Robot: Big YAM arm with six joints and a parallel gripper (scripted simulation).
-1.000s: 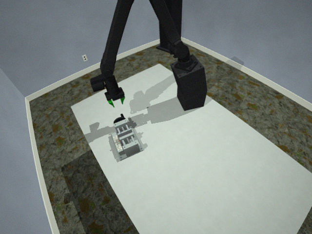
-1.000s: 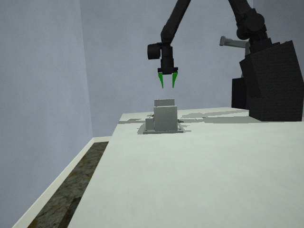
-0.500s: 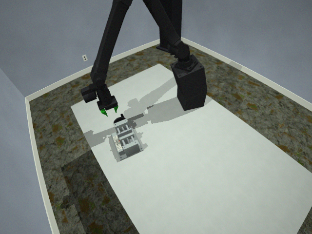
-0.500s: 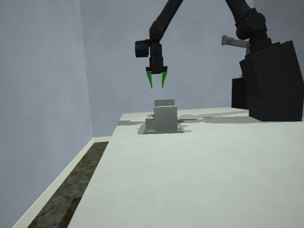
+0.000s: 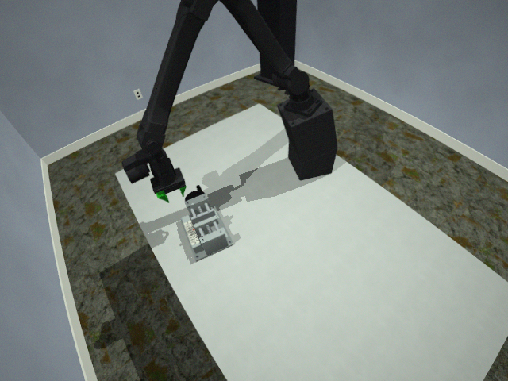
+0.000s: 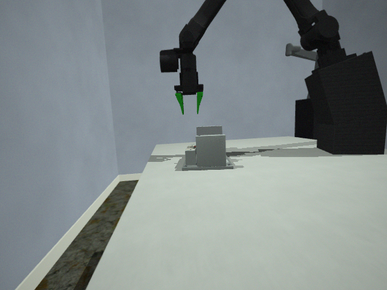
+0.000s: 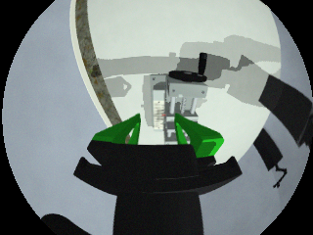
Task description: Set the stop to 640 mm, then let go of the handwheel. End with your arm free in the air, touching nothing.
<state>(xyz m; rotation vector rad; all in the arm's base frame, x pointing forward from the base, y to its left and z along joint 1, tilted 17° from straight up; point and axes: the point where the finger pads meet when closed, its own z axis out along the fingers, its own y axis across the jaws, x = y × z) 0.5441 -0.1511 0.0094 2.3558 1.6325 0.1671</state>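
Now: hand 10 cm past the handwheel, 3 cm to the left of it and 10 cm above it.
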